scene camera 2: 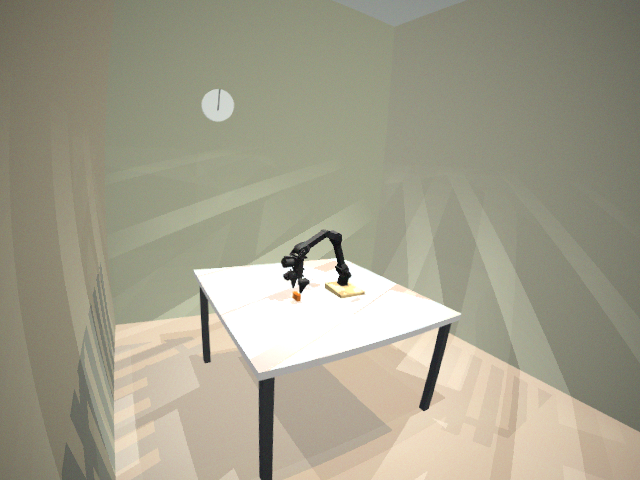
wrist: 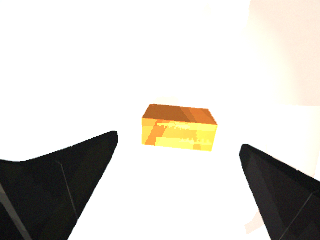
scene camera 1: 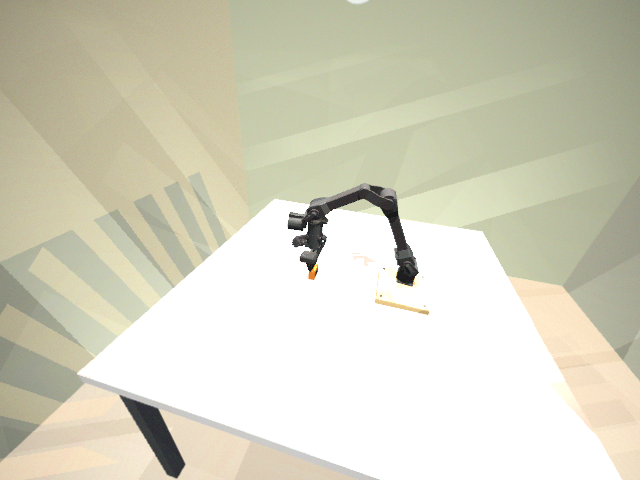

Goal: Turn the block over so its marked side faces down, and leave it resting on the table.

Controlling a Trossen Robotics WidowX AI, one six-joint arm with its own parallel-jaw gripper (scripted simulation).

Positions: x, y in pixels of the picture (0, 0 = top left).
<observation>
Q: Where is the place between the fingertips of the gripper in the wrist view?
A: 177, 142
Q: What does the gripper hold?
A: Nothing.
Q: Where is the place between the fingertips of the gripper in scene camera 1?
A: At 313, 264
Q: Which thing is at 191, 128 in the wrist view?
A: An orange block.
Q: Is the gripper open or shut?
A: Open.
</observation>
